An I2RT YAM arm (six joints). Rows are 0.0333 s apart.
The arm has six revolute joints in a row. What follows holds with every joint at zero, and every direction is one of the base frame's. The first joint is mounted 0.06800 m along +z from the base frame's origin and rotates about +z. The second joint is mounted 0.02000 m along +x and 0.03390 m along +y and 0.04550 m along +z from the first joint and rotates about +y. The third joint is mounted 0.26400 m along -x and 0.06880 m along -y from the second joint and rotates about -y. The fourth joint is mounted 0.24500 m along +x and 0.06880 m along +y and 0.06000 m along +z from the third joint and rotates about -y. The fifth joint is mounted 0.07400 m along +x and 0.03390 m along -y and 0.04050 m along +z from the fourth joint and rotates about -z. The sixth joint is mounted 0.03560 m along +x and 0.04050 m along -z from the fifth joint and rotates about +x. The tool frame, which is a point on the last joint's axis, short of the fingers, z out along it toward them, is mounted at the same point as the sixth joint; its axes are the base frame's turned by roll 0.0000, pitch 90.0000 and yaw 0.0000 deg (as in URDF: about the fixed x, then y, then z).
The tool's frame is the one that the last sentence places.
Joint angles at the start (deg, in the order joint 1, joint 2, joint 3, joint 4, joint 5, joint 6): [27.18 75.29 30.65 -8.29 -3.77 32.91]
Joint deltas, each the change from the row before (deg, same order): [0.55 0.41 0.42 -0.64 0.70 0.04]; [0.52 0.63 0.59 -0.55 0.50 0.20]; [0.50 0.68 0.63 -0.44 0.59 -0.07]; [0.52 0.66 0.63 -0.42 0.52 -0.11]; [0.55 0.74 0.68 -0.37 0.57 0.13]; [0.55 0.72 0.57 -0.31 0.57 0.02]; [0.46 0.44 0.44 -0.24 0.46 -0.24]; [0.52 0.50 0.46 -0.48 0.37 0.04]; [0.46 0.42 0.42 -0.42 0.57 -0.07]
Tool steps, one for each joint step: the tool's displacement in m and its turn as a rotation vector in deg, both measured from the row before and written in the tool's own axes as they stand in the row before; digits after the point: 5 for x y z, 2 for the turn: [0.00050 0.00180 0.00083 0.67 0.35 -0.36]; [-0.00018 0.00225 0.00127 0.49 0.41 -0.19]; [-0.00054 0.00235 0.00136 0.53 0.26 -0.46]; [-0.00051 0.00253 0.00129 0.44 0.27 -0.52]; [-0.00066 0.00277 0.00148 0.45 0.23 -0.31]; [-0.00021 0.00252 0.00161 0.47 0.25 -0.43]; [-0.00024 0.00219 0.00081 0.30 0.09 -0.62]; [0.00031 0.00223 0.00098 0.35 0.39 -0.40]; [0.00010 0.00193 0.00075 0.49 0.17 -0.46]
